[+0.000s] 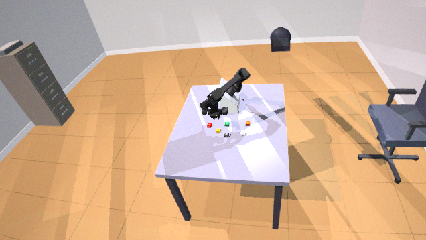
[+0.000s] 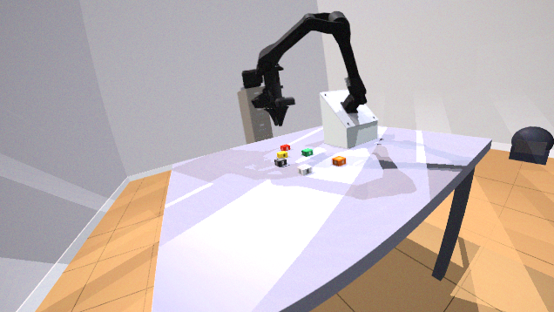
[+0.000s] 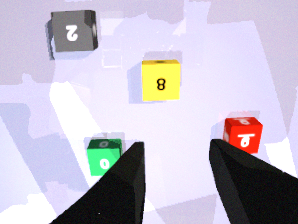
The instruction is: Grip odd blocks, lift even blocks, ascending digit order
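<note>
My gripper tip is now 50 mm past the red block, 90 mm to the left of it and 110 mm above it. The rest, counted from my gripper tip: green block: 80 mm behind, 50 mm to the left, 110 mm below; then black block: 40 mm ahead, 70 mm to the left, 110 mm below; then yellow block: 110 mm below.
</note>
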